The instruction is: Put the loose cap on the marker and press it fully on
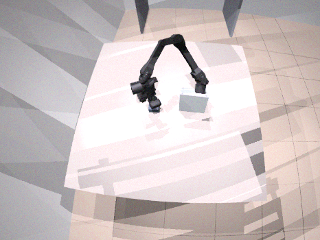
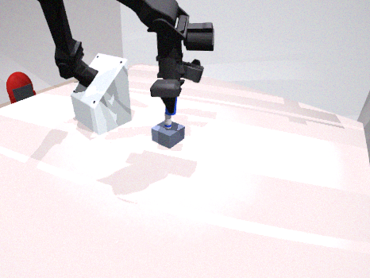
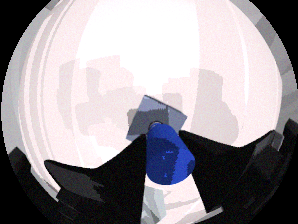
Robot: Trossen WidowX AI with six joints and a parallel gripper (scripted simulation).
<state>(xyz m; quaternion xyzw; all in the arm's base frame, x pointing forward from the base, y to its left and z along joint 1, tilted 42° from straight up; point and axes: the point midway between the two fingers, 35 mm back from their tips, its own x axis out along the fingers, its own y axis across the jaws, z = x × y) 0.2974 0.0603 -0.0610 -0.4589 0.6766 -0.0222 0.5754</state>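
Now: the blue cap 20 mm above my gripper tip.
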